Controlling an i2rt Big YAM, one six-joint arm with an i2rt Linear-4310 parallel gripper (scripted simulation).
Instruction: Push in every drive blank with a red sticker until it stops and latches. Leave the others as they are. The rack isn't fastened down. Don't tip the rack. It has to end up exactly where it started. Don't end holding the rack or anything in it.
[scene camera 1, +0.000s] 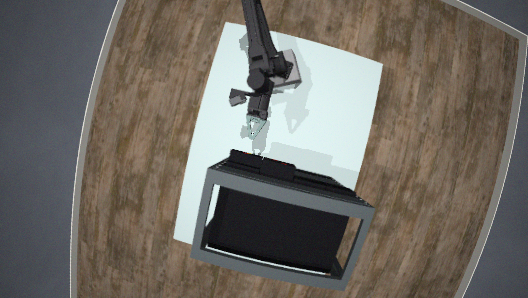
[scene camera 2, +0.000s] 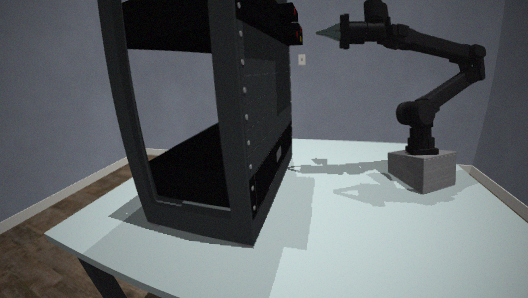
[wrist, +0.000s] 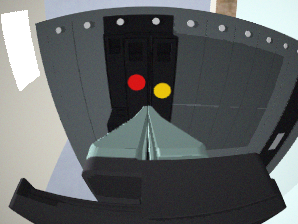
Labels:
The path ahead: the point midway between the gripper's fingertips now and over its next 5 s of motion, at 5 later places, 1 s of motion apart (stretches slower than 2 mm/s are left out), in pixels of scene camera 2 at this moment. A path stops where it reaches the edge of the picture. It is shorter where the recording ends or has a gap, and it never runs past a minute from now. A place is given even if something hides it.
My gripper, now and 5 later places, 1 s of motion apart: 315, 33; 322, 33; 299, 34; 294, 34; 284, 34; 320, 30

